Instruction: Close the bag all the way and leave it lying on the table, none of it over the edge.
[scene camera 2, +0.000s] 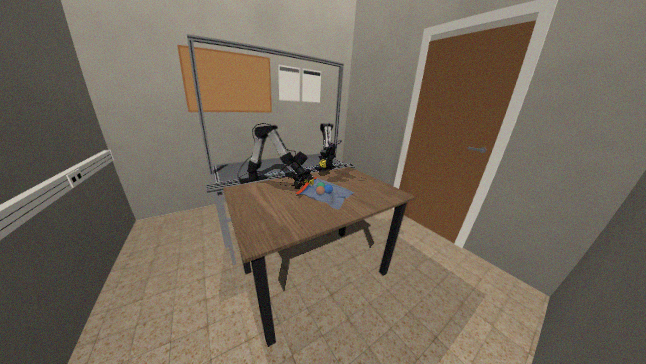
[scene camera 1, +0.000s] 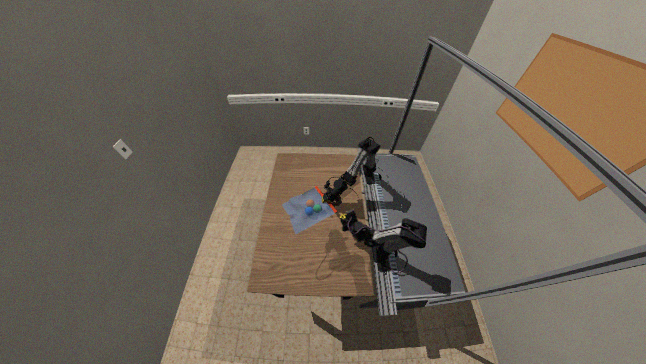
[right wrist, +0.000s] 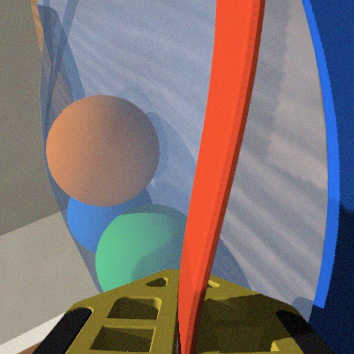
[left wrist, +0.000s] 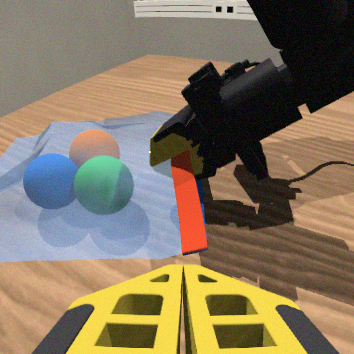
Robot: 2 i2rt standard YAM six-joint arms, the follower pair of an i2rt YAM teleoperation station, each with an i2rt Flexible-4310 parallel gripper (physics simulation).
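Note:
The translucent blue bag [scene camera 1: 299, 224] [scene camera 2: 338, 201] [left wrist: 162, 227] [right wrist: 130, 50] lies on the table with its mouth toward the arms. Its red strip [scene camera 1: 333, 209] [scene camera 2: 302, 189] [left wrist: 191, 215] [right wrist: 220, 125] and blue strip [left wrist: 201, 194] [right wrist: 332, 210] stand apart along the visible length in the right wrist view. My right gripper [scene camera 1: 326, 199] [left wrist: 152, 164] [right wrist: 181, 280] is shut on the red strip partway along the mouth; whether the blue strip is also caught is hidden. My left gripper [scene camera 1: 342, 216] [scene camera 2: 323, 163] [left wrist: 182, 276] is shut and empty, above the table near the strips' left end.
An orange ball [scene camera 1: 310, 203] [left wrist: 94, 150] [right wrist: 102, 150], a blue ball [scene camera 1: 309, 211] [left wrist: 50, 181] [right wrist: 85, 222] and a green ball [scene camera 1: 318, 208] [left wrist: 103, 185] [right wrist: 132, 250] sit together inside the bag. The wooden table [scene camera 1: 295, 265] [scene camera 2: 280, 220] extends around the bag on all sides.

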